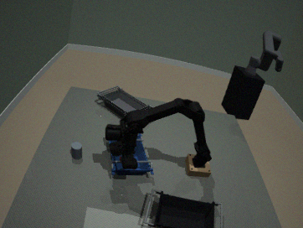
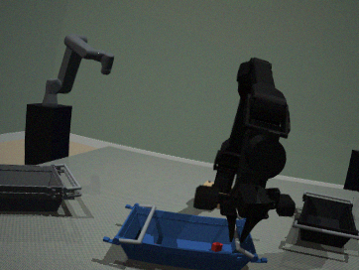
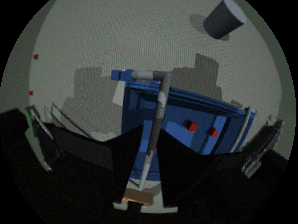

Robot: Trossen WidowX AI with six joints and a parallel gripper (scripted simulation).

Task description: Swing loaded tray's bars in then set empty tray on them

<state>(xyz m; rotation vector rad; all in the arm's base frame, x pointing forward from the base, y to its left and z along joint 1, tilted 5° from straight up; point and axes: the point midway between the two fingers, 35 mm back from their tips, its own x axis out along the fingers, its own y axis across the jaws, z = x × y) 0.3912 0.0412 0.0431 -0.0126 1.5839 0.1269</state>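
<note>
Now: the red block 5 cm behind my gripper tip, 3 cm to the right of it and 5 cm below it. Round my gripper tip: black tray (24 cm behind, 29 cm to the left, 1 cm below).
</note>
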